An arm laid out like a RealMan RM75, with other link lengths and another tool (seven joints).
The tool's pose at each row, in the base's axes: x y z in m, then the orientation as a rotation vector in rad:
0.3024, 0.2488, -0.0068, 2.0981, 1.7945, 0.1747
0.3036, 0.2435, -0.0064, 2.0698, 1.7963, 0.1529
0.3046, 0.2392, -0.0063, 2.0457, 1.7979, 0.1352
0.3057, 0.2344, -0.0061, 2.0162, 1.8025, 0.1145
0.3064, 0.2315, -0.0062, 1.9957, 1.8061, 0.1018
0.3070, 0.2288, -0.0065, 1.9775, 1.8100, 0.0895
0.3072, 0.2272, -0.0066, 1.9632, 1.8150, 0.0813
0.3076, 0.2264, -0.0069, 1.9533, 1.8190, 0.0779
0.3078, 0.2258, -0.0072, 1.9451, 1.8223, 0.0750
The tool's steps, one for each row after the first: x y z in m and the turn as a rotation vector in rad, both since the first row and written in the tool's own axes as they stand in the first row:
-0.0050, 0.0019, 0.0011, -0.0079, -0.0222, -0.0179
-0.0090, 0.0034, 0.0022, -0.0148, -0.0406, -0.0332
-0.0135, 0.0050, 0.0033, -0.0220, -0.0610, -0.0533
-0.0162, 0.0060, 0.0042, -0.0274, -0.0740, -0.0674
-0.0187, 0.0067, 0.0052, -0.0313, -0.0858, -0.0804
-0.0202, 0.0071, 0.0057, -0.0340, -0.0931, -0.0914
-0.0208, 0.0074, 0.0063, -0.0366, -0.0966, -0.0990
-0.0213, 0.0076, 0.0067, -0.0387, -0.0995, -0.1053

